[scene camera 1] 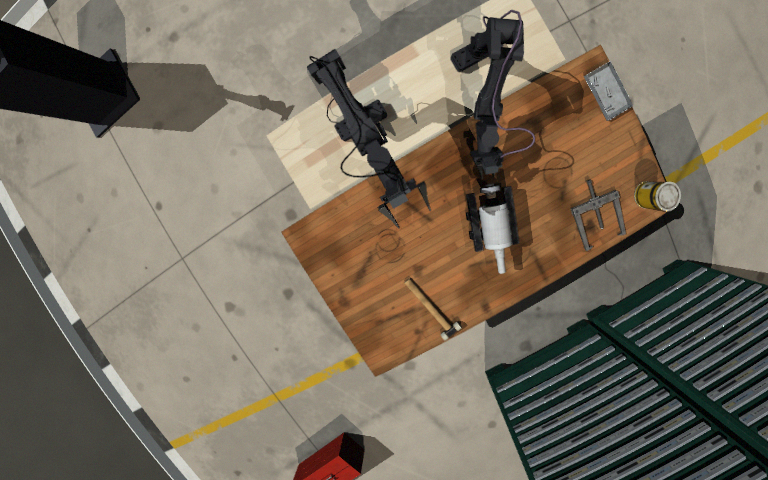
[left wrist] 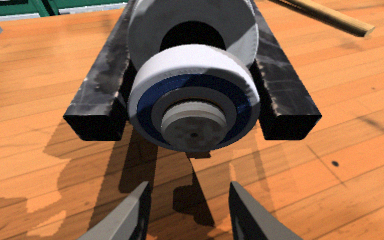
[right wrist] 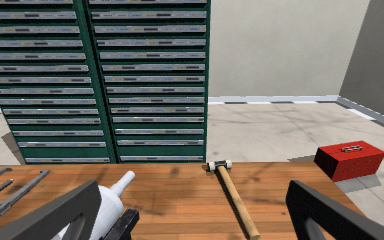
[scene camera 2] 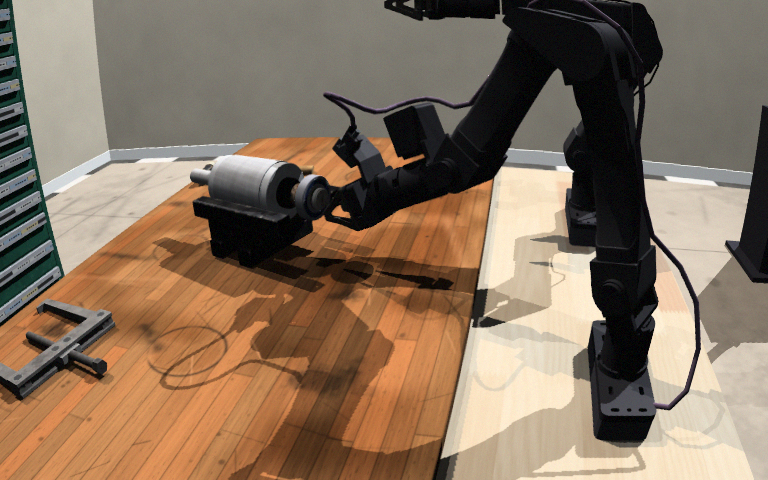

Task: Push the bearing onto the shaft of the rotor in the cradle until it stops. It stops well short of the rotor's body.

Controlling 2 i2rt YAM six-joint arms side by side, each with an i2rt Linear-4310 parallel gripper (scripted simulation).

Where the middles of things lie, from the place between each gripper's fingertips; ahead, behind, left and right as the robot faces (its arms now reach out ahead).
The bearing (scene camera 2: 302,197) lies 4 cm ahead of my left hand (scene camera 2: 333,211), 2 cm to the right of it and 1 cm above it. The rest, counted from my left hand: black cradle (scene camera 2: 261,233): 17 cm ahead, 6 cm to the right, 5 cm below; rotor (scene camera 2: 268,184): 17 cm ahead, 6 cm to the right, 1 cm above.
Now: right hand 310 mm above the bearing, 280 mm to the right of it and 90 mm short of it. Round my right hand: black cradle: 370 mm below, 230 mm to the left, 210 mm ahead; rotor: 310 mm below, 230 mm to the left, 210 mm ahead.
